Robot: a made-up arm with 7 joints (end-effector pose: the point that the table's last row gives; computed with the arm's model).
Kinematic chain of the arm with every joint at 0, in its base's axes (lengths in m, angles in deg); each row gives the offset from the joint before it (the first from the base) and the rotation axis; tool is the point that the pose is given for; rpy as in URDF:
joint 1: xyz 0 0 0.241 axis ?
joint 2: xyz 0 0 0 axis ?
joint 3: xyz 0 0 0.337 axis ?
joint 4: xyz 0.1 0 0 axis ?
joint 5: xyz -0.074 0 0.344 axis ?
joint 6: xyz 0 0 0 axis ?
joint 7: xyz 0.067 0 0 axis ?
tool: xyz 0 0 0 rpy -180 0 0
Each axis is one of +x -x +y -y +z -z.
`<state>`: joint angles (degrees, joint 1 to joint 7).
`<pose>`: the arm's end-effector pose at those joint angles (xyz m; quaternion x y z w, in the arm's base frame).
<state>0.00 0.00 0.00 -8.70 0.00 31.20 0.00</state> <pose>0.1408 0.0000 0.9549 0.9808 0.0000 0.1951 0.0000</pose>
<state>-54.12 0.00 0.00 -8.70 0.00 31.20 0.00</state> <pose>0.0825 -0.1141 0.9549 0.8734 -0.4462 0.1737 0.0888</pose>
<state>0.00 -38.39 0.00 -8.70 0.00 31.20 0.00</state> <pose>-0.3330 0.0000 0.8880 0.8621 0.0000 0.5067 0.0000</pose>
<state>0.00 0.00 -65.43 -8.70 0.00 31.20 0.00</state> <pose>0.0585 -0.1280 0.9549 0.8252 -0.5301 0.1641 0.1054</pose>
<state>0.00 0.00 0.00 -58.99 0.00 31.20 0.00</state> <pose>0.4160 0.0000 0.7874 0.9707 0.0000 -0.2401 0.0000</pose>
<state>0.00 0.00 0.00 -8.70 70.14 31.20 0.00</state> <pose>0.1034 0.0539 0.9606 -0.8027 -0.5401 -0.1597 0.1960</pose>
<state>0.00 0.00 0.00 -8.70 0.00 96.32 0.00</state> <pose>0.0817 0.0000 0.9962 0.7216 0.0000 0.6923 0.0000</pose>
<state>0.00 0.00 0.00 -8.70 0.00 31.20 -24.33</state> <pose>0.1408 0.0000 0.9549 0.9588 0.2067 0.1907 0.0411</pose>
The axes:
joint 1: +z
joint 2: +y
joint 3: +z
joint 4: -y
joint 5: +z
joint 6: -y
joint 7: -z

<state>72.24 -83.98 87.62 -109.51 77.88 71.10 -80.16</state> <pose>-0.5643 -0.0975 0.2688 -0.3516 0.9207 -0.1134 0.1256</pose>
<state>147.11 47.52 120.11 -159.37 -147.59 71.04 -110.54</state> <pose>-0.0628 -0.3063 0.3477 -0.4779 -0.3443 0.7924 0.1584</pose>
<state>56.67 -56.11 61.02 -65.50 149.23 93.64 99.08</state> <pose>-0.5182 -0.0819 0.7400 0.5305 0.4889 -0.6697 0.1765</pose>
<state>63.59 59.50 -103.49 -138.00 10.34 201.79 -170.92</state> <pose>0.4069 -0.0799 0.4302 0.1196 0.6937 -0.5290 0.4740</pose>
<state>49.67 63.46 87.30 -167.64 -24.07 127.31 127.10</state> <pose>-0.2407 0.1707 0.2312 0.8000 0.3997 -0.1452 0.4233</pose>
